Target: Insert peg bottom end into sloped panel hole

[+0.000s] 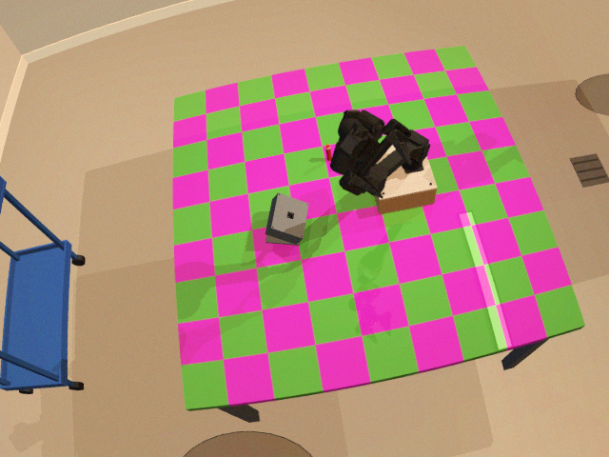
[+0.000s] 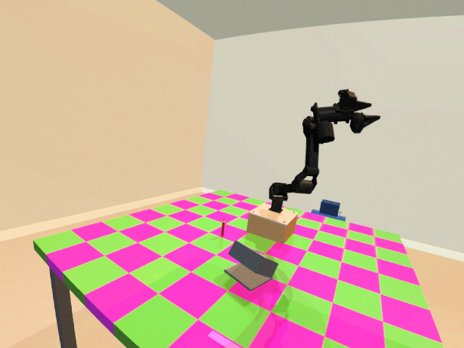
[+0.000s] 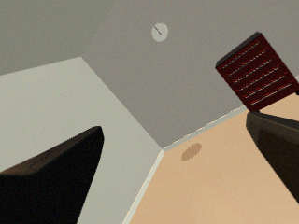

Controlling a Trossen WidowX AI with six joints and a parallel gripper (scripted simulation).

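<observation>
The red square peg is 9 cm ahead of my gripper tip, 52 cm to the right of it and 55 cm below it. The rest, counted from my gripper tip: grey sloped panel: 27 cm ahead, 28 cm to the right, 55 cm below.
</observation>
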